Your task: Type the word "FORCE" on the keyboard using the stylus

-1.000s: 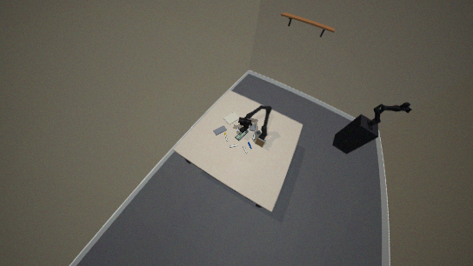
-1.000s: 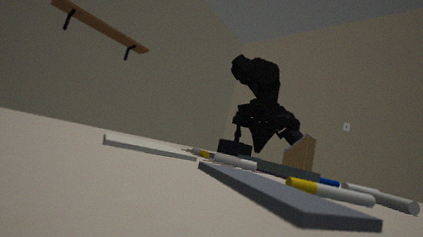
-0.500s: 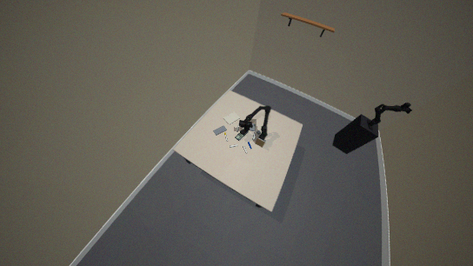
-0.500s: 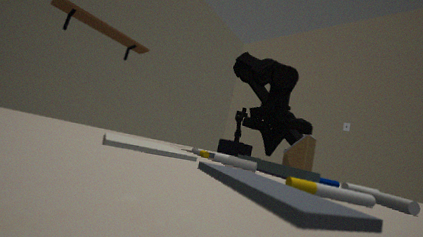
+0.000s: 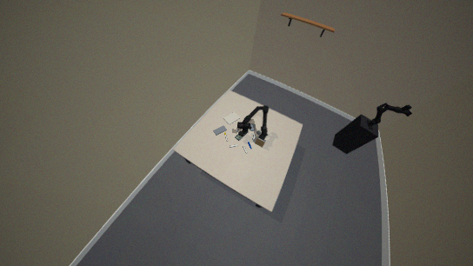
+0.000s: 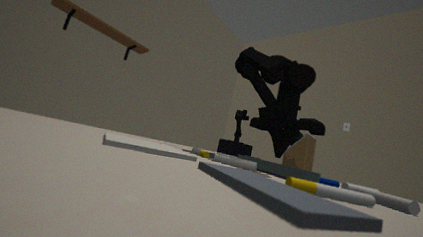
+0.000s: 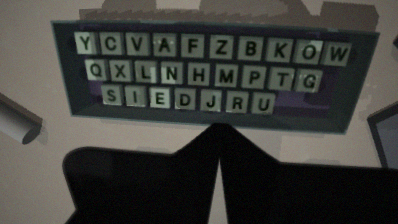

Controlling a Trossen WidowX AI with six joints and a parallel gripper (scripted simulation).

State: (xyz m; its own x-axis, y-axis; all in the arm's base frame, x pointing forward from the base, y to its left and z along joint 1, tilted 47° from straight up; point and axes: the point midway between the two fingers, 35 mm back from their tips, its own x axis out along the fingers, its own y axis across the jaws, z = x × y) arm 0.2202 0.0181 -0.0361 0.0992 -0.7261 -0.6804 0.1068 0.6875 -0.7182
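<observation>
My gripper tip is now 110 mm past the blue stylus, 50 mm to the right of it and 30 mm above it. The rest, counted from my gripper tip: flat grey slab 290 mm ahead, 140 mm to the left, 40 mm below.
</observation>
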